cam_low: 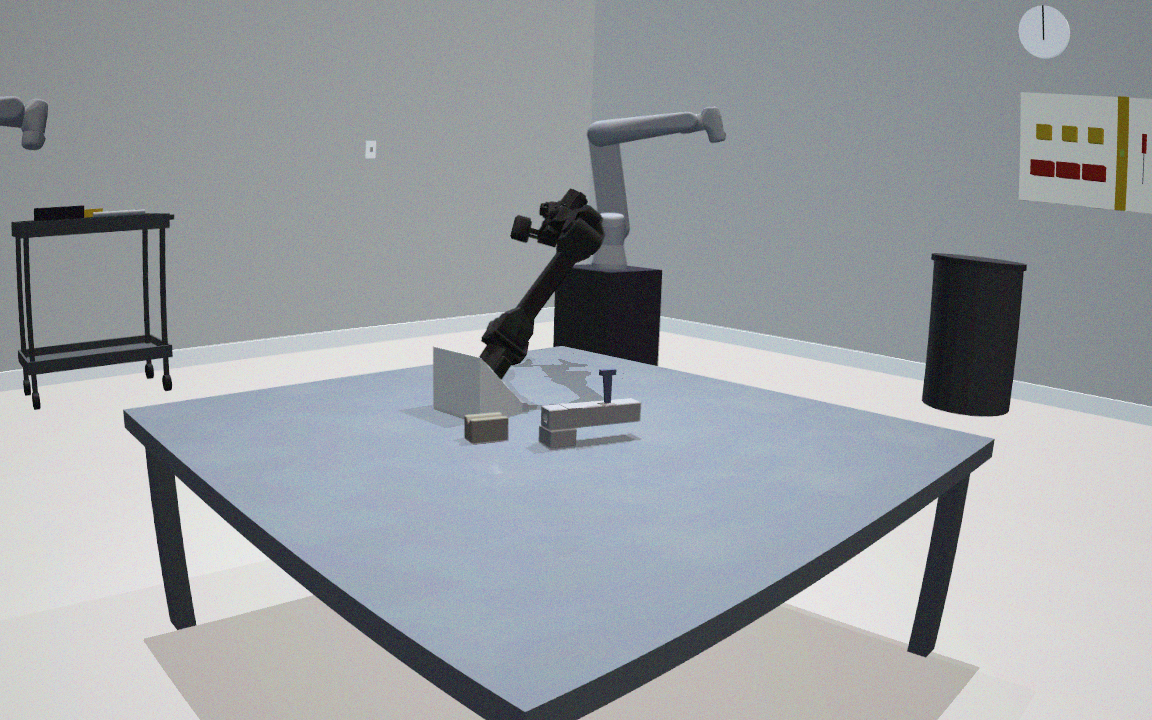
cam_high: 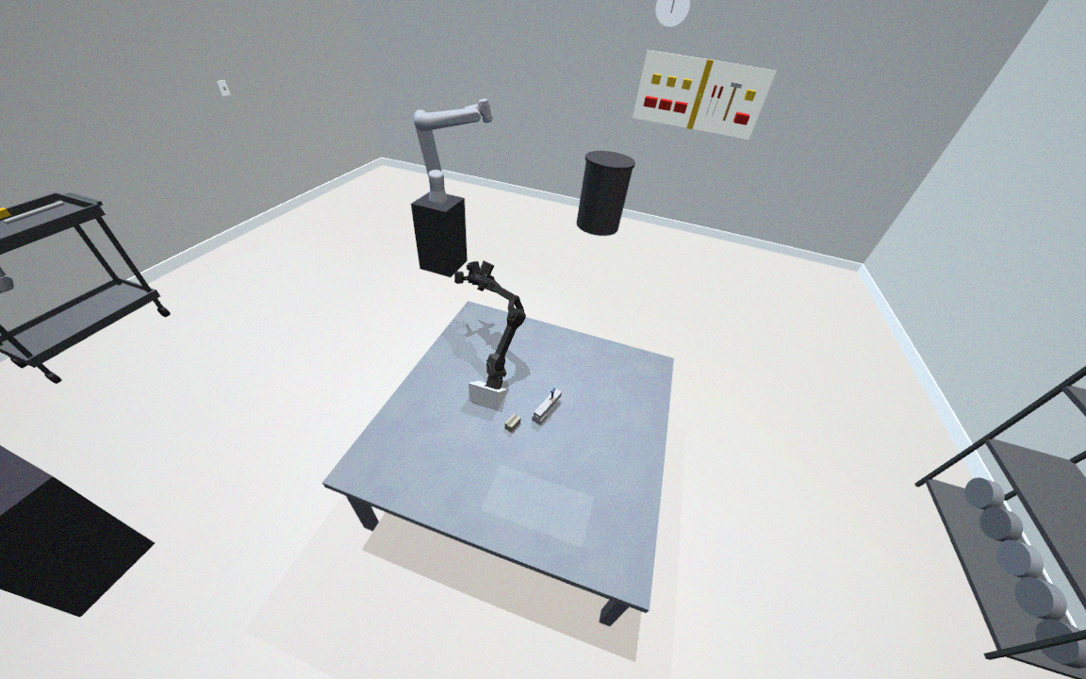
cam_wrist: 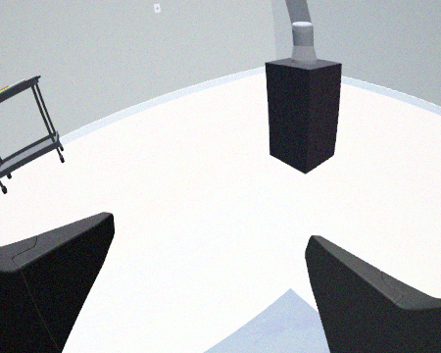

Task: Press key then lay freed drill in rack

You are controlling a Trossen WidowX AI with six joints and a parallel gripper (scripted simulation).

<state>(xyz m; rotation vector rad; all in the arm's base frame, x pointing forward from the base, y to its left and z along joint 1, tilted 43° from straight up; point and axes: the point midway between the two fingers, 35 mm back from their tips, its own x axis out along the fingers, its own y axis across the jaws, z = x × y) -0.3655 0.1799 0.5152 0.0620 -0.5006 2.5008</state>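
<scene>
The dark key is 68 cm ahead of my gripper tip, 44 cm to the right of it and 21 cm below it. Also, from my gripper tip: grey housing block (68 cm ahead, 48 cm to the right, 26 cm below); tan rack (62 cm to the right, 56 cm ahead, 28 cm below); drill (67 cm ahead, 50 cm to the right, 25 cm below).
</scene>
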